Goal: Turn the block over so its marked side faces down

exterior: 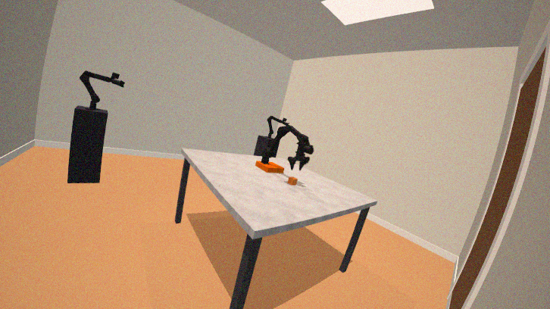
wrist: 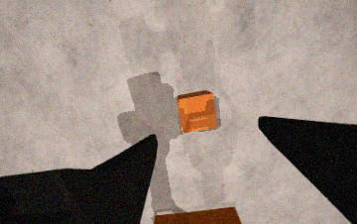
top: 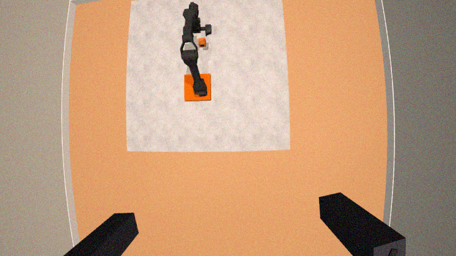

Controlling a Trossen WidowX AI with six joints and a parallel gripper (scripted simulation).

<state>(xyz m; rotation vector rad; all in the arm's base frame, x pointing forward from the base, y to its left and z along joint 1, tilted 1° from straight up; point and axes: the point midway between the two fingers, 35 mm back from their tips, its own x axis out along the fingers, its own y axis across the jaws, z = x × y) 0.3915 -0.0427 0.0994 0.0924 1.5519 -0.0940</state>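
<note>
Now: gripper tip 2 cm past the block and 9 cm above it.
</note>
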